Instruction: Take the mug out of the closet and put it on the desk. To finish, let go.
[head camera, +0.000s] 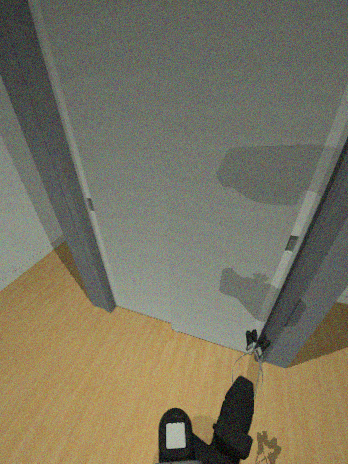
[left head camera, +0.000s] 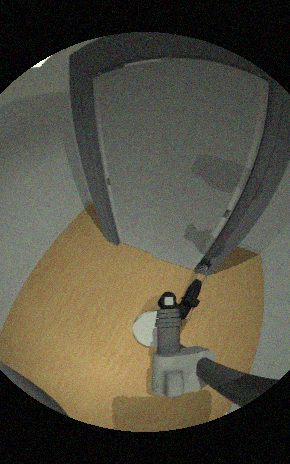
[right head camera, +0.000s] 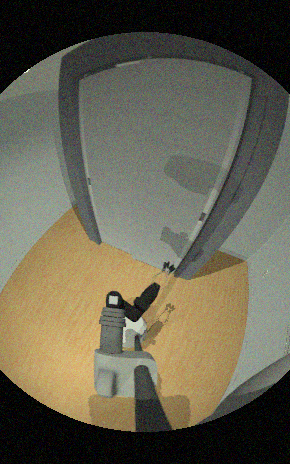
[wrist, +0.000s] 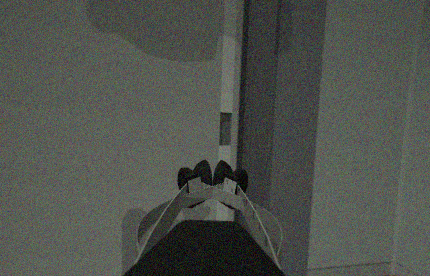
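Seen in the pictures: gripper, fingertip midpoint: (head camera: 259, 332) (left head camera: 207, 259) (right head camera: 170, 262) (wrist: 213, 175); robot's base, origin of the base link: (left head camera: 152, 327) (right head camera: 127, 328).
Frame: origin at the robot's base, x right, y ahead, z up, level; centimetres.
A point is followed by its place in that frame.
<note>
The closet (head camera: 190, 150) @(x 10.2, y 90.8, z 134.2 cm) (left head camera: 175, 125) @(x 8.7, y 91.4, z 151.6 cm) (right head camera: 160, 120) @(x 15.2, y 88.8, z 155.9 cm) is closed by pale grey sliding doors in a dark grey frame. A small recessed pull (head camera: 291, 243) @(x 53.7, y 74.7, z 98.3 cm) (left head camera: 226, 214) @(x 54.5, y 74.3, z 97.5 cm) (right head camera: 202, 216) @(x 53.9, y 74.6, z 98.5 cm) (wrist: 225, 129) @(x 53.6, y 74.7, z 98.5 cm) sits near the right edge of the doors, and another pull (head camera: 90, 204) @(x -46.1, y 119.6, z 98.5 cm) (left head camera: 108, 181) @(x -45.5, y 119.5, z 98.1 cm) (right head camera: 89, 181) @(x -45.4, y 119.6, z 97.8 cm) near the left edge. My gripper (head camera: 257, 340) @(x 24.9, y 38.1, z 96.5 cm) (right head camera: 169, 268) (wrist: 213, 175) @(x 24.9, y 38.1, z 96.5 cm) is shut and empty, its fingertips together. It is in front of the right door edge, below the right pull in the wrist view. The mug and the desk do not show in these views.
The dark right jamb (head camera: 305, 265) @(x 58.7, y 68.0, z 91.2 cm) (wrist: 295, 125) @(x 70.8, y 64.6, z 100.3 cm) stands close beside the fingers. The left jamb (head camera: 65, 185) @(x -53.9, y 113.3, z 113.4 cm) is at the other side. Grey walls flank the closet, and wooden floor (head camera: 100, 390) @(x -47.8, y 56.5, z -2.8 cm) (left head camera: 75, 320) @(x -94.0, y -4.7, z -2.7 cm) lies in front. Arm shadows fall on the door.
</note>
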